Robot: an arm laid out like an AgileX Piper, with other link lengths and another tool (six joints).
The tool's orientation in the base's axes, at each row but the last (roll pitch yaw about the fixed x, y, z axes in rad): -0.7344 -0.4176 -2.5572; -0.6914 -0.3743 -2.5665; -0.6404 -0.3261 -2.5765; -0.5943 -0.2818 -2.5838; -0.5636 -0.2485 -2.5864; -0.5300 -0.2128 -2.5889; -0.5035 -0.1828 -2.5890; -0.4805 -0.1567 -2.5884; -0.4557 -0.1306 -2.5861; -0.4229 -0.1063 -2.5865; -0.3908 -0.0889 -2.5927; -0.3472 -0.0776 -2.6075
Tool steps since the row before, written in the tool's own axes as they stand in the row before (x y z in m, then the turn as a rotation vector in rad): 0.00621 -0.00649 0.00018 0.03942 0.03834 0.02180; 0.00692 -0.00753 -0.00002 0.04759 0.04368 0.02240; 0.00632 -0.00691 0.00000 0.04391 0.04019 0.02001; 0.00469 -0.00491 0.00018 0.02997 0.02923 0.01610; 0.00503 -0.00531 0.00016 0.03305 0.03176 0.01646; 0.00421 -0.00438 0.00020 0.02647 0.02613 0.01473; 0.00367 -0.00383 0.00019 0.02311 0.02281 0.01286; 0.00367 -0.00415 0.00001 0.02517 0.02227 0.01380; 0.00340 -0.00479 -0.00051 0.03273 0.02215 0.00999; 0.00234 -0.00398 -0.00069 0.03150 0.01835 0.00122; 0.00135 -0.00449 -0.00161 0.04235 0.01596 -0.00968; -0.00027 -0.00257 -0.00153 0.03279 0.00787 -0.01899
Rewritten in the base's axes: -0.00581 0.00179 0.00662 -0.00951 -0.05793 0.00729; -0.00710 0.00233 0.00698 -0.01435 -0.06642 0.00754; -0.00691 0.00218 0.00594 -0.01363 -0.06096 0.00652; -0.00524 0.00141 0.00409 -0.00755 -0.04388 0.00543; -0.00584 0.00156 0.00412 -0.00907 -0.04757 0.00517; -0.00500 0.00123 0.00322 -0.00637 -0.03916 0.00510; -0.00447 0.00108 0.00265 -0.00556 -0.03419 0.00446; -0.00476 0.00138 0.00248 -0.00717 -0.03513 0.00585; -0.00507 0.00218 0.00208 -0.01485 -0.03780 0.00349; -0.00395 0.00215 0.00125 -0.01812 -0.03151 -0.00304; -0.00362 0.00337 0.00034 -0.03135 -0.03215 -0.01121; -0.00130 0.00264 -0.00058 -0.02903 -0.01826 -0.01793
